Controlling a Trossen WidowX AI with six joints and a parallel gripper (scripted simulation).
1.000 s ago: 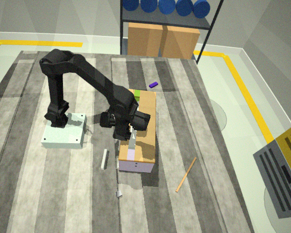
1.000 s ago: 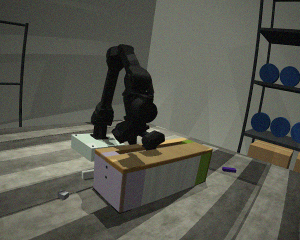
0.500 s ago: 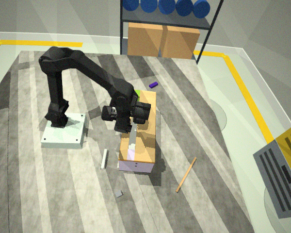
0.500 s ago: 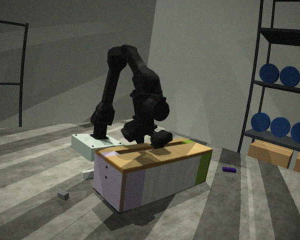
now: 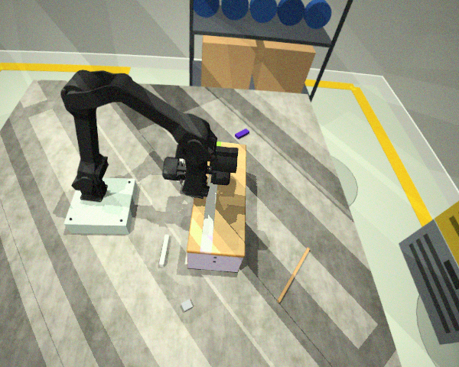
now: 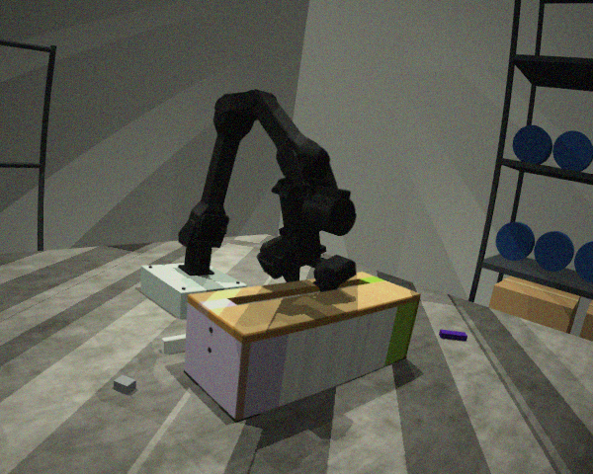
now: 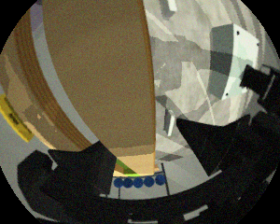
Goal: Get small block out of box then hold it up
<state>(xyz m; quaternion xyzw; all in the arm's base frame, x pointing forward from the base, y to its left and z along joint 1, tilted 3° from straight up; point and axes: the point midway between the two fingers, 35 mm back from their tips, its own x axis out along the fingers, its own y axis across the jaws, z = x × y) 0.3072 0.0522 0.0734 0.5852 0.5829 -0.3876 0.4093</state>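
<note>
Now: gripper tip 6 cm short of the tan block and 2 cm to the right of it. Also, from my gripper tip: box (3 cm ahead, 6 cm to the right, 2 cm below); purple block (14 cm ahead, 32 cm to the left, 8 cm below); grey cube (2 cm ahead, 35 cm to the right, 8 cm below).
</note>
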